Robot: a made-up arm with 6 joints.
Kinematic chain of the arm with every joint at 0, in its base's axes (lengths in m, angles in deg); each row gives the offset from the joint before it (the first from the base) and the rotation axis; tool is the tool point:
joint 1: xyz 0 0 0.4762 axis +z
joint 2: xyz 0 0 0 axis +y
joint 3: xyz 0 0 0.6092 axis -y
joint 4: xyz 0 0 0 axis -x
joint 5: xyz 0.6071 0 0 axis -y
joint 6: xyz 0 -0.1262 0 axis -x
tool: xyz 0 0 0
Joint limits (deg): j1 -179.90..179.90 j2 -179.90..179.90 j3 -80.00..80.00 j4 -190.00..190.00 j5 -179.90..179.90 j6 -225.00..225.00
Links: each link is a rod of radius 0.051 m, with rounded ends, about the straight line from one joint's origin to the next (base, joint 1, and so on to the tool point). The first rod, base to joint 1, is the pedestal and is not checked.
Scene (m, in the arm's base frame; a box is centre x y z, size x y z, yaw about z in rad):
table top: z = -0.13
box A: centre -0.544 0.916 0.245 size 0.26 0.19 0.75 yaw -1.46
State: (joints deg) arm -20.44 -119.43 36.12 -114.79 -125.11 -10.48
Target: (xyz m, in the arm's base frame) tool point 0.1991 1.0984 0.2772
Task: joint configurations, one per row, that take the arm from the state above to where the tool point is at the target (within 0.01 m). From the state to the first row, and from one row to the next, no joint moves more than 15 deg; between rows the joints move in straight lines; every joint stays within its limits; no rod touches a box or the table.
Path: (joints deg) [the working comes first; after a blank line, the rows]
Joints at the target: -96.67 -122.80 54.73 -123.74 -125.11 -10.48
Straight joint move there: touches box A.

1: -32.88 -110.70 36.82 -113.95 -120.52 -15.33
2: -45.31 -101.97 37.52 -113.12 -115.93 -20.19
3: -57.75 -93.24 38.21 -112.28 -111.34 -25.04
4: -70.18 -84.51 38.91 -111.45 -106.74 -29.90
5: -82.62 -75.78 39.61 -110.61 -102.15 -34.75
6: -86.13 -87.53 43.39 -113.89 -107.89 -28.68
7: -89.65 -99.29 47.17 -117.18 -113.63 -22.62
8: -93.16 -111.04 50.95 -120.46 -119.37 -16.55
9: -96.67 -122.80 54.73 -123.74 -125.11 -10.48

